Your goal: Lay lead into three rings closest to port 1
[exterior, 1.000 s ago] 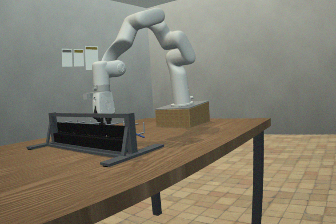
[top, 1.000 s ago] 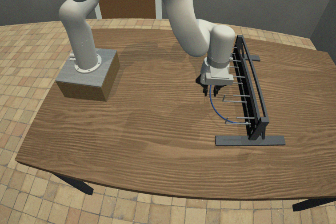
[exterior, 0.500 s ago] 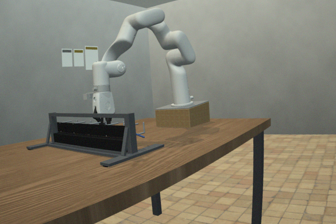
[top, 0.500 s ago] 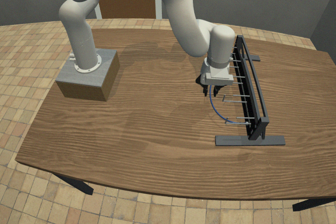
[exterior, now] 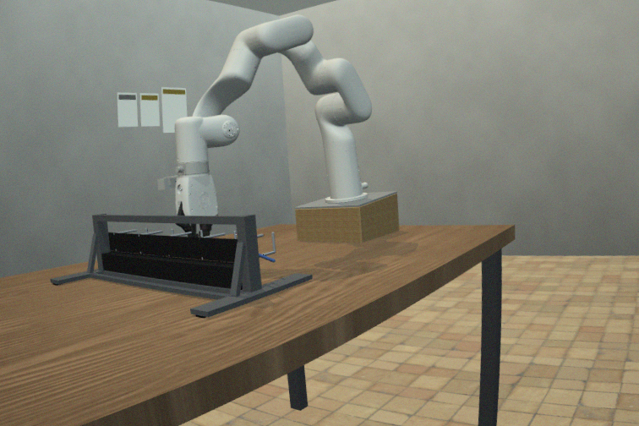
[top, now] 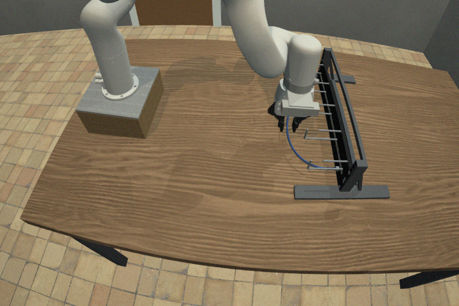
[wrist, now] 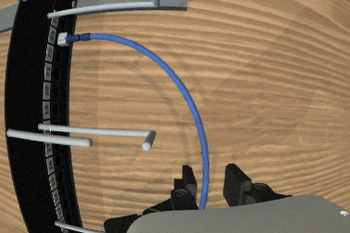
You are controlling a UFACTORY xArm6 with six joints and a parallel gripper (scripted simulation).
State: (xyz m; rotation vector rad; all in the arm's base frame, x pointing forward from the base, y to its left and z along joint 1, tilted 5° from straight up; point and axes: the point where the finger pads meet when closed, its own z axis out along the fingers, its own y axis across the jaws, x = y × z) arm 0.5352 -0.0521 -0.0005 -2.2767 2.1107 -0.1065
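The dark grey rack lies 160 mm ahead of my hand and 70 mm to the left of it.
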